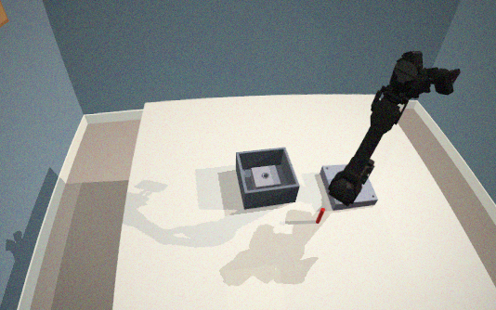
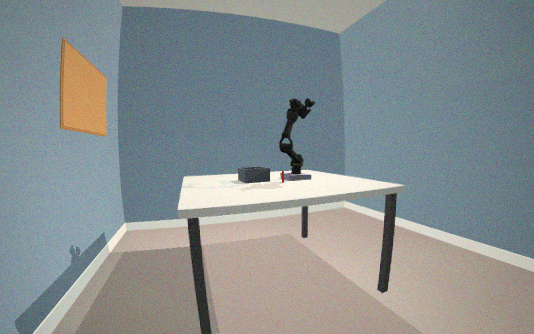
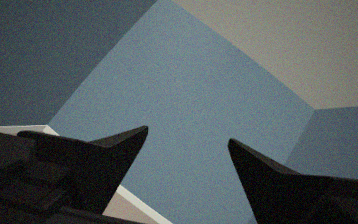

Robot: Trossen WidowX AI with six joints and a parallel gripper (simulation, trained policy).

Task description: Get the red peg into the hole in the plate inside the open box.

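The red peg is 530 mm below my gripper tip, 300 mm ahead of it and 110 mm to the left of it. The rest, counted from my gripper tip: plate: 520 mm below, 480 mm ahead, 60 mm to the right; box: 540 mm below, 480 mm ahead, 60 mm to the right.
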